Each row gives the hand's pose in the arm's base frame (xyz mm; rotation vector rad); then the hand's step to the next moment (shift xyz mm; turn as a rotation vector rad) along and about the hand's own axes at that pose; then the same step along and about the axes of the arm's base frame.
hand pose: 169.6 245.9 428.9 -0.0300 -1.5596 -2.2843
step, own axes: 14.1 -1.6 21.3 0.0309 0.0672 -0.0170
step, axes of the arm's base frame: -17.7 15.6 10.0 -0.0044 -0.0456 0.0605
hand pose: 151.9 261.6 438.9 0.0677 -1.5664 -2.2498
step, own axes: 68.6 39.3 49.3 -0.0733 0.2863 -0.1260
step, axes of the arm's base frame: -64.5 8.6 66.7 0.1839 -0.1712 0.2002
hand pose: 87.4 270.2 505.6 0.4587 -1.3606 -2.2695
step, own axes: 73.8 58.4 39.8 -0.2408 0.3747 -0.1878
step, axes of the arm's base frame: -69.8 -34.2 66.3 0.3741 -0.1632 0.2590
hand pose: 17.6 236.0 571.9 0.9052 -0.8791 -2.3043
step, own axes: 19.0 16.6 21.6 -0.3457 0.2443 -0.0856
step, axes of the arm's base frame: -24.5 -15.1 16.6 0.3394 0.0298 0.2654
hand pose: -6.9 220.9 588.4 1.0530 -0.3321 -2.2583
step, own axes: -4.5 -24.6 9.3 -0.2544 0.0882 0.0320
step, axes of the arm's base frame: -15.4 21.7 -2.6 0.1386 0.0901 0.2149
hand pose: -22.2 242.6 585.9 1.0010 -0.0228 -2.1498
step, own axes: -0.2 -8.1 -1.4 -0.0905 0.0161 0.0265
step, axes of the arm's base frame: -4.0 6.3 -3.3 0.0297 0.0388 0.0822
